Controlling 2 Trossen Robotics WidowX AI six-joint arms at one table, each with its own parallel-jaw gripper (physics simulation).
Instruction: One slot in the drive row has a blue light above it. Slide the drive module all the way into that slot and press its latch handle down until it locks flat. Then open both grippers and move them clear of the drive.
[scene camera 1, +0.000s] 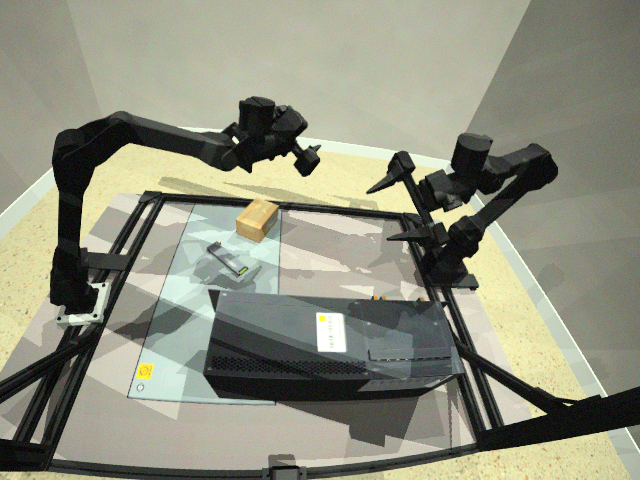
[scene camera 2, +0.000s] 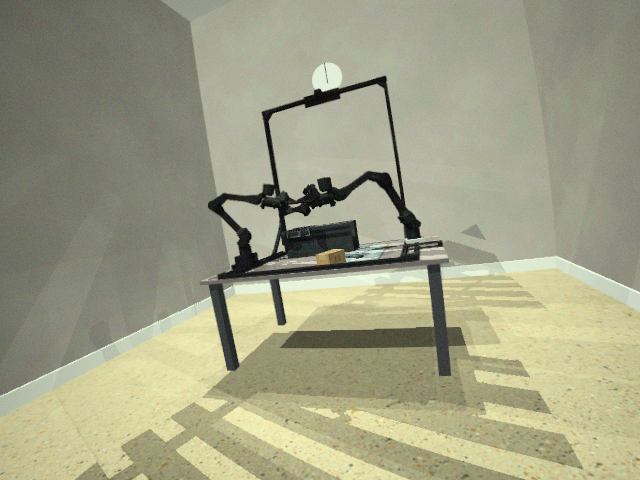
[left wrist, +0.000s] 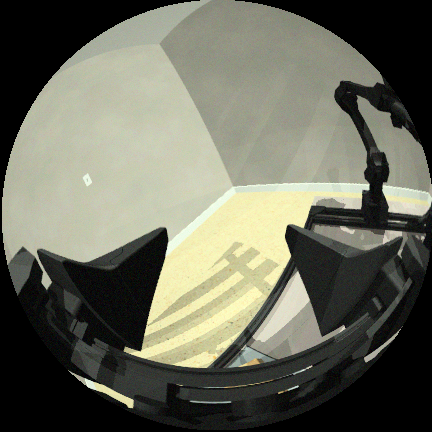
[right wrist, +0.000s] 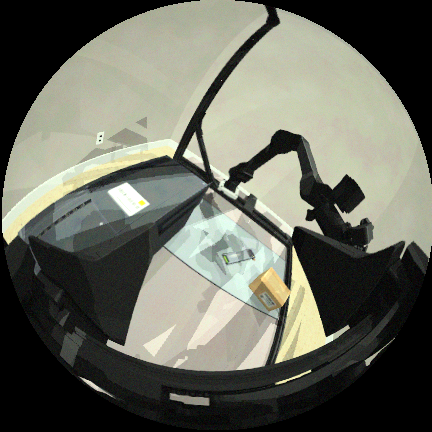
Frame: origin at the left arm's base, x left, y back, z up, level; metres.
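Where they show: left gripper, fingertip midpoint: (scene camera 1: 310, 134) (scene camera 2: 294, 205) (left wrist: 228, 232); right gripper, fingertip midpoint: (scene camera 1: 376, 215) (right wrist: 227, 231); left arm's base, origin of the base link: (scene camera 1: 82, 301) (scene camera 2: 414, 238) (right wrist: 229, 186); right arm's base, origin of the base link: (scene camera 1: 449, 259) (scene camera 2: 245, 254) (left wrist: 374, 196).
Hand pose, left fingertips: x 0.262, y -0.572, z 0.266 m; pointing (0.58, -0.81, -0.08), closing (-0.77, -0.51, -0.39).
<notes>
Things, the pixels of their top centre, and the offset from my left fingertips. Level surfaces: height alone.
- drive module, middle of its top: (scene camera 1: 228, 255) (right wrist: 241, 256) dy +0.226, dx -0.136, dz -0.293 m
- pale blue mat, its level: dz -0.303 m
- dark drive chassis, middle of its top: (right wrist: 115, 200) (scene camera 1: 344, 335) (scene camera 2: 318, 225) dy +0.035, dx -0.473, dz -0.129 m
- cardboard box, middle of its top: (scene camera 1: 258, 212) (right wrist: 276, 285) (scene camera 2: 330, 251) dy +0.132, dx -0.017, dz -0.243 m
The drive module (scene camera 1: 227, 259) (right wrist: 239, 257), a slim grey bar with a green end, lies flat on the pale blue mat (scene camera 1: 175, 379) (right wrist: 187, 234). The dark drive chassis (scene camera 1: 279, 325) (scene camera 2: 323, 240) (right wrist: 165, 180) stands across the table. Orange tabs (scene camera 1: 378, 298) peek over its far edge in scene camera 1; its slots and the blue light do not show. My right gripper (scene camera 1: 378, 215) (right wrist: 227, 231) is open and empty, raised above the table at the right of scene camera 1. My left gripper (left wrist: 228, 232) is open and empty, high beyond the cardboard box; one finger shows clearly in scene camera 1.
A cardboard box (scene camera 1: 257, 221) (scene camera 2: 330, 256) (right wrist: 270, 289) stands on the mat's far end, close to the drive module. A black frame rail (scene camera 1: 330, 207) runs round the table edge. A tall black frame (scene camera 2: 392, 129) rises behind the table in scene camera 2.
</notes>
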